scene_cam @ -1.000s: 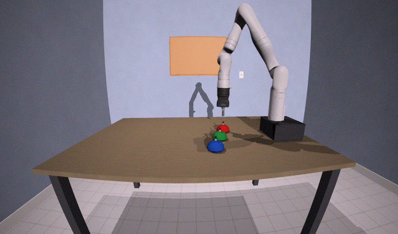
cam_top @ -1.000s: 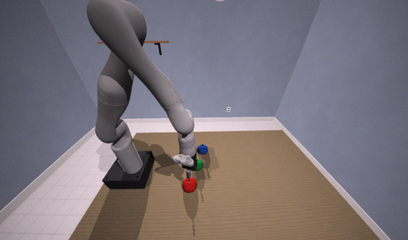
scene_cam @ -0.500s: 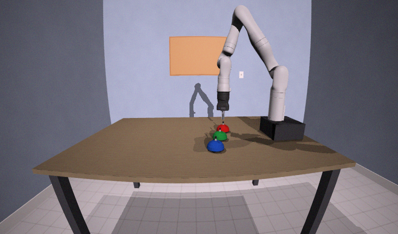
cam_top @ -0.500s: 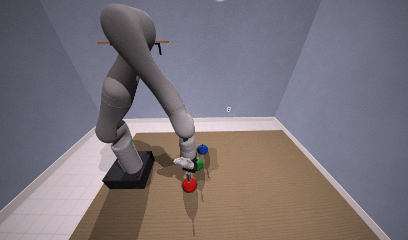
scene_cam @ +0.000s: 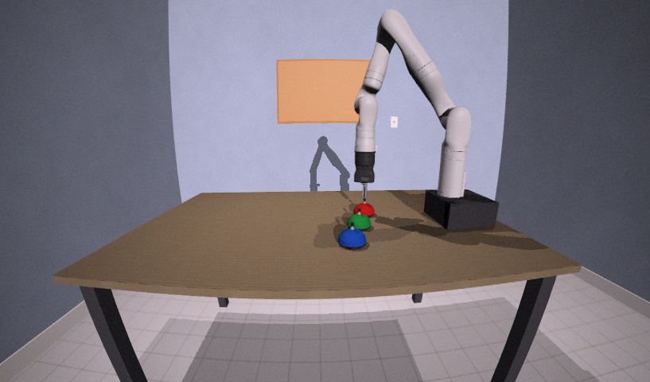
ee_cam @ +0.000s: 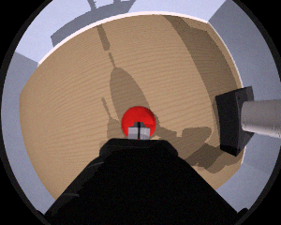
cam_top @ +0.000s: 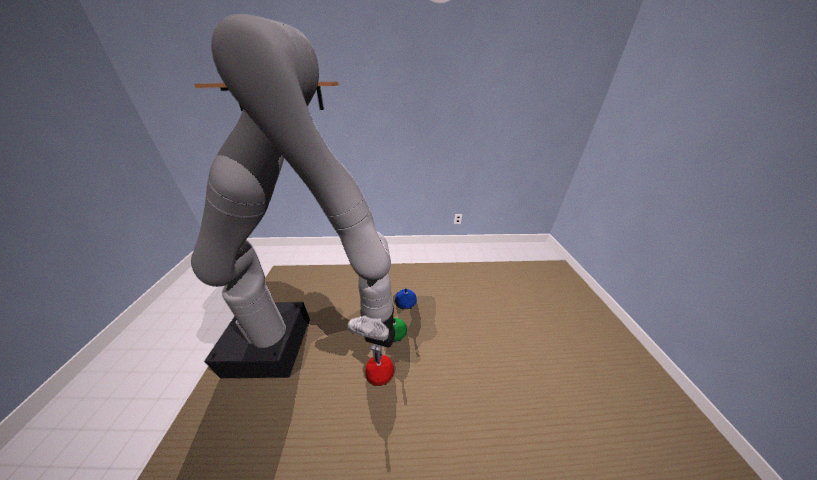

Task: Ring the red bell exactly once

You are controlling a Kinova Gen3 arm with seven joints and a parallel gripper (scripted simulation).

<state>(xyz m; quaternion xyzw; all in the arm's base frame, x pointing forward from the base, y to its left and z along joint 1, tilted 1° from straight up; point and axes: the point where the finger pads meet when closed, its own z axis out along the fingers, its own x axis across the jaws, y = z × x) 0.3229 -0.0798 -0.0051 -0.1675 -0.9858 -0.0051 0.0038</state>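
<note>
Now: hand 5 cm above the red bell. Round my hand: blue bell (26 cm to the left, 9 cm ahead, 5 cm below); then green bell (13 cm to the left, 5 cm below, 5 cm ahead).
</note>
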